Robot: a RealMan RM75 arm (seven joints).
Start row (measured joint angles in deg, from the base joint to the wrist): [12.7 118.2 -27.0 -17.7 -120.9 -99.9 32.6]
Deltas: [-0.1 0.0 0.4 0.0 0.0 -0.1 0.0]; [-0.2 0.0 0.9 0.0 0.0 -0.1 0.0]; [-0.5 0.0 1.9 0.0 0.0 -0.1 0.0]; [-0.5 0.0 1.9 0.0 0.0 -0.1 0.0]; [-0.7 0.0 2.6 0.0 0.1 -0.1 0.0]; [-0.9 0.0 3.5 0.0 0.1 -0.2 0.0]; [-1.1 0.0 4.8 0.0 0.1 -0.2 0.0]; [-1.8 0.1 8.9 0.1 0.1 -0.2 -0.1]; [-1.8 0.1 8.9 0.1 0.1 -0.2 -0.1]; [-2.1 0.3 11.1 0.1 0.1 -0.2 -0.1]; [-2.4 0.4 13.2 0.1 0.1 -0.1 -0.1]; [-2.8 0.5 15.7 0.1 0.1 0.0 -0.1]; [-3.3 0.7 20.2 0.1 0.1 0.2 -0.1]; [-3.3 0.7 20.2 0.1 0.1 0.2 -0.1]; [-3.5 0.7 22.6 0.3 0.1 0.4 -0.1]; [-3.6 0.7 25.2 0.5 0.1 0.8 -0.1]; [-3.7 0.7 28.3 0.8 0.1 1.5 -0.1]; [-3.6 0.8 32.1 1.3 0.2 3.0 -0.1]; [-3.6 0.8 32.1 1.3 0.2 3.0 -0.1]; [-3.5 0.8 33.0 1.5 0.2 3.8 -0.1]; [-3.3 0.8 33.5 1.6 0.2 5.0 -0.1]
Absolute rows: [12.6 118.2 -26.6 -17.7 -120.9 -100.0 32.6]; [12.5 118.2 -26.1 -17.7 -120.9 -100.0 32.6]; [12.2 118.2 -25.1 -17.7 -120.9 -100.0 32.6]; [12.2 118.2 -25.1 -17.7 -120.9 -100.0 32.6]; [12.0 118.2 -24.4 -17.7 -120.8 -100.0 32.6]; [11.8 118.2 -23.5 -17.7 -120.8 -100.1 32.6]; [11.6 118.2 -22.2 -17.7 -120.8 -100.1 32.6]; [10.9 118.3 -18.1 -17.6 -120.8 -100.1 32.5]; [10.9 118.3 -18.1 -17.6 -120.8 -100.1 32.5]; [10.6 118.5 -15.9 -17.6 -120.8 -100.1 32.5]; [10.3 118.6 -13.8 -17.6 -120.8 -100.0 32.5]; [9.9 118.7 -11.3 -17.6 -120.8 -99.9 32.5]; [9.4 118.9 -6.8 -17.6 -120.8 -99.7 32.5]; [9.4 118.9 -6.8 -17.6 -120.8 -99.7 32.5]; [9.2 118.9 -4.4 -17.4 -120.8 -99.5 32.5]; [9.1 118.9 -1.8 -17.2 -120.8 -99.1 32.5]; [9.0 118.9 1.3 -16.9 -120.8 -98.4 32.5]; [9.1 119.0 5.1 -16.4 -120.7 -96.9 32.5]; [9.1 119.0 5.1 -16.4 -120.7 -96.9 32.5]; [9.2 119.0 6.0 -16.2 -120.7 -96.1 32.5]; [9.4 119.0 6.5 -16.1 -120.7 -94.9 32.5]
